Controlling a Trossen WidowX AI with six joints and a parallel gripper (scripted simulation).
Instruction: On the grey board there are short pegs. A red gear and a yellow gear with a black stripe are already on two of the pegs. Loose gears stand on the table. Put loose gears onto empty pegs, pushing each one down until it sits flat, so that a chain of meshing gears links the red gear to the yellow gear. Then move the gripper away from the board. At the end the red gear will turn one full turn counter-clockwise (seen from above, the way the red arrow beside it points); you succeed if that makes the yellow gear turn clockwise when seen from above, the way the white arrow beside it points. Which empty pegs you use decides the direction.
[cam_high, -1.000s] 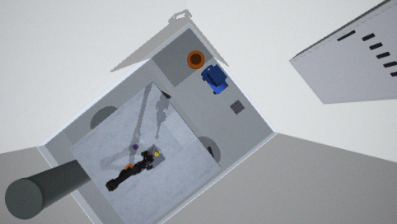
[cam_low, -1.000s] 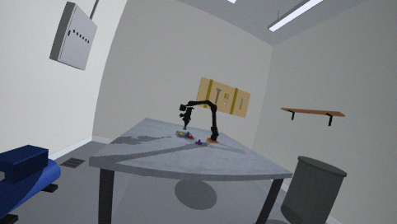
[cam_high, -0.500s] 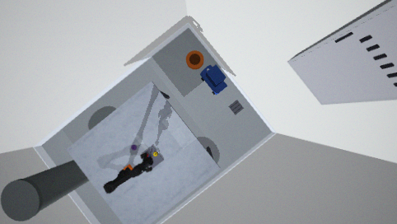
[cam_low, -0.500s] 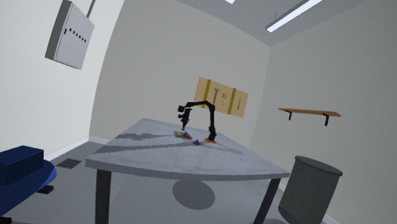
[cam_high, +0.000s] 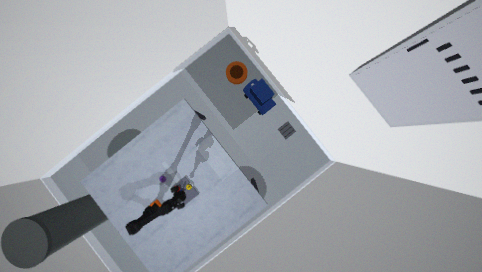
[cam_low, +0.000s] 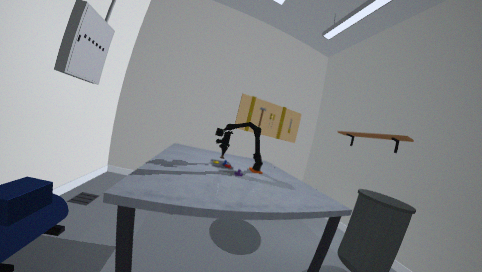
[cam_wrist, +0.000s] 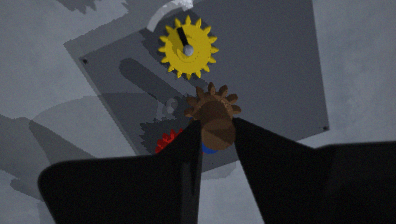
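Right now my gripper tip is 3 cm past the blue gear, 2 cm to the right of it and 6 cm above it. Round my gripper tip: brown gear (1 cm below); then red gear (4 cm behind, 6 cm to the left, 7 cm below); then yellow gear (4 cm ahead, 7 cm below).
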